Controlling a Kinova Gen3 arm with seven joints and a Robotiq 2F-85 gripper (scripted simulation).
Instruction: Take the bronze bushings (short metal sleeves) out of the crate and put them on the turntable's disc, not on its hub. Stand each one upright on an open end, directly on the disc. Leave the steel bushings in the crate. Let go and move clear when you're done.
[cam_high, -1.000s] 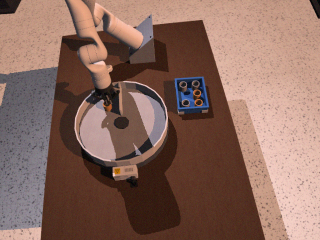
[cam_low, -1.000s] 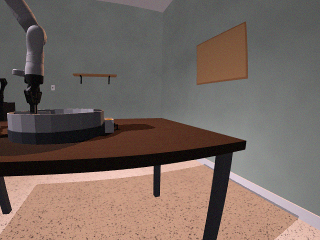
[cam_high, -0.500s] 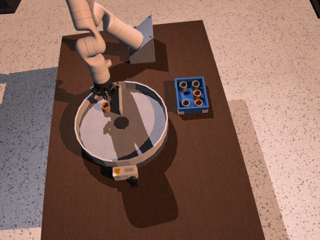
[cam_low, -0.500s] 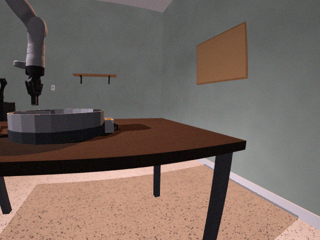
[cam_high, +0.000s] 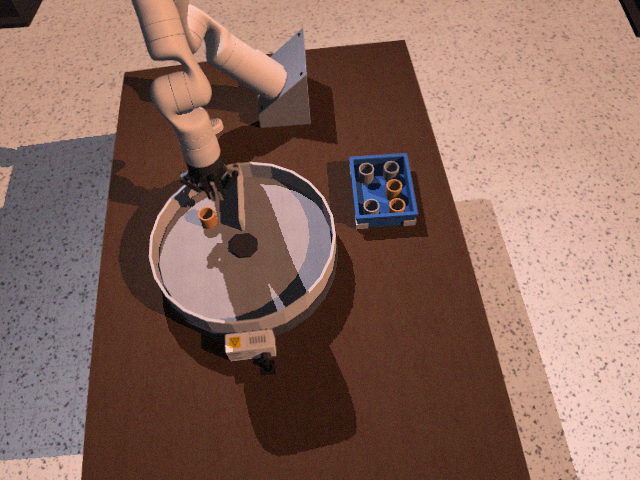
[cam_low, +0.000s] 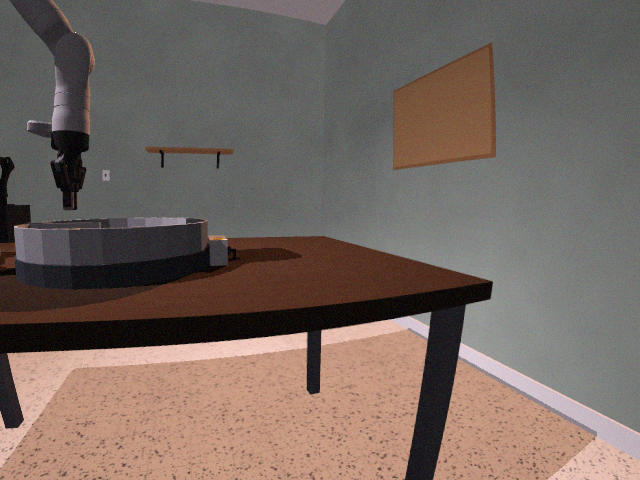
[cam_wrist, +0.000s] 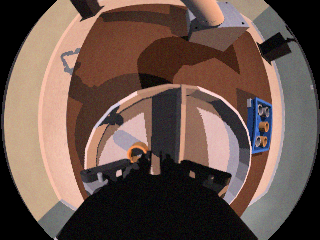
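The blue crate is 380 mm to the left of my hand, 120 mm below it and 90 mm behind it. Round my hand: turntable: 100 mm below, 100 mm ahead, 60 mm to the left; then grey turntable disc: 90 mm below, 80 mm ahead, 60 mm to the left.
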